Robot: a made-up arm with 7 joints.
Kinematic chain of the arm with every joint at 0, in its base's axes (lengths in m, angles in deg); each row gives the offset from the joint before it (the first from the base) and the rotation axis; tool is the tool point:
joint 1: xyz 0 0 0.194 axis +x
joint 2: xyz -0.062 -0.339 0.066 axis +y
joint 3: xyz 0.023 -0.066 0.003 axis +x
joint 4: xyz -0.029 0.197 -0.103 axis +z
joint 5: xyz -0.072 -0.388 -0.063 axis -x
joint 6: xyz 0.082 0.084 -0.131 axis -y
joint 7: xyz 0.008 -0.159 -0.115 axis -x
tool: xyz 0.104 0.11 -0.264
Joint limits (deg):
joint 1: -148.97..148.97
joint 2: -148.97..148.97
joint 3: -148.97..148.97
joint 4: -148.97..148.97
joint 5: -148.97..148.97
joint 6: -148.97..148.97
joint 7: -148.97..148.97
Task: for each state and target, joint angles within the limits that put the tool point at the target. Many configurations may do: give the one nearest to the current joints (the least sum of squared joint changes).
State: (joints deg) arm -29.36 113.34 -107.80 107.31 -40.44 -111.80 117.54
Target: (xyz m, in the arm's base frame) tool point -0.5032 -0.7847 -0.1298
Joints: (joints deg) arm -14.75 129.33 -103.76 95.70 -9.67 -136.11 90.06
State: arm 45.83 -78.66 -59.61 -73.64 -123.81 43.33 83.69
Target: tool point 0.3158 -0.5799 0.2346
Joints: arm 11.66 -85.43 -26.93 -51.59 -106.02 23.89 86.99
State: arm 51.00 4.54 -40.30 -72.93 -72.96 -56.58 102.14
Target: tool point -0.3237 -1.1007 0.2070
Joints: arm 16.02 34.61 -87.54 -48.61 -40.29 -43.73 102.58
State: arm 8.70 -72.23 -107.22 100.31 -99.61 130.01 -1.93
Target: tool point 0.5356 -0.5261 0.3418
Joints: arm 18.74 -62.10 -94.59 94.59 -83.61 127.93 -25.68
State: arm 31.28 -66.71 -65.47 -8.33 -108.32 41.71 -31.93
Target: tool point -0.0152 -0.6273 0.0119
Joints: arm 51.61 -64.53 -56.43 -14.26 -102.39 69.16 -9.77
